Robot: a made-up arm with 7 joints.
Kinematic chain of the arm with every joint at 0, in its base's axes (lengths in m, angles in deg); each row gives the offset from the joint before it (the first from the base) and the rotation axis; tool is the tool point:
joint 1: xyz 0 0 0.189 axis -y
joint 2: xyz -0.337 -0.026 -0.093 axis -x
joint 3: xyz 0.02 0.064 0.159 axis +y
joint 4: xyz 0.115 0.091 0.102 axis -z
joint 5: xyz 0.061 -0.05 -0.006 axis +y
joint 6: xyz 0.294 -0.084 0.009 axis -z
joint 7: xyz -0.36 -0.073 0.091 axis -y
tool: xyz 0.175 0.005 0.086
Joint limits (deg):
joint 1: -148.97..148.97
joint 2: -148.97..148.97
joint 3: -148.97..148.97
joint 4: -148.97..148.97
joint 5: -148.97..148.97
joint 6: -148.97..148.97
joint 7: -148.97..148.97
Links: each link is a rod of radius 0.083 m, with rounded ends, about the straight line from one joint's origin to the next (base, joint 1, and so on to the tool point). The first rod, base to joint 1, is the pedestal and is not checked.
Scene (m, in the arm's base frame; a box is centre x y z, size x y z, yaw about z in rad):
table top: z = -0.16
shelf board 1: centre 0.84 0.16 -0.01 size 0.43 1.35 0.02 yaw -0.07
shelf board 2: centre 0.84 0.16 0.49 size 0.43 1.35 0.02 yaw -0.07
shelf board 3: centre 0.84 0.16 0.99 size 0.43 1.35 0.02 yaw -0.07
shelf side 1: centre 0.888 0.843 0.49 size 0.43 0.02 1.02 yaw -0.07
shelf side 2: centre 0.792 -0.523 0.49 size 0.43 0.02 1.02 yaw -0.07
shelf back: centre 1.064 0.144 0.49 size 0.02 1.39 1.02 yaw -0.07
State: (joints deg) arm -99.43 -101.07 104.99 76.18 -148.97 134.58 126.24
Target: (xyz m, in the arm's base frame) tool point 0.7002 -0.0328 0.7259
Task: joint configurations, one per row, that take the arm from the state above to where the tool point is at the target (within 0.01 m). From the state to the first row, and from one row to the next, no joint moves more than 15 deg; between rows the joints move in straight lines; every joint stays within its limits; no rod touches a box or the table.
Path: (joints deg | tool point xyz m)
1: -96.46 -107.16 95.64 79.98 -146.15 122.81 128.70 | 0.6453 0.0028 0.2341
2: -93.49 -113.25 86.28 83.79 -143.33 111.04 131.16 | 0.5583 0.0135 0.2334
3: -90.53 -119.34 76.93 87.59 -140.51 99.27 133.61 | 0.4581 0.0147 0.2228
4: -87.56 -125.43 67.57 91.39 -137.69 87.49 136.07 | 0.3494 0.0089 0.2140
5: -82.41 -126.80 79.68 92.66 -136.98 92.22 132.34 | 0.3956 0.0253 0.3266
6: -77.25 -128.17 91.80 93.92 -136.27 96.95 128.60 | 0.4132 0.0282 0.4557
7: -72.10 -129.55 103.91 95.19 -135.56 101.67 124.86 | 0.3978 0.0170 0.5920
8: -66.95 -130.92 116.02 96.45 -134.86 106.40 121.13 | 0.3481 -0.0082 0.7259
9: -75.25 -125.15 126.51 96.79 -139.56 117.31 121.91 | 0.4584 0.0006 0.7549
10: -83.55 -119.38 137.00 97.12 -144.27 128.22 122.70 | 0.5767 -0.0079 0.7591
11: -91.85 -113.61 147.48 97.45 -148.97 139.14 123.49 | 0.7002 -0.0328 0.7259

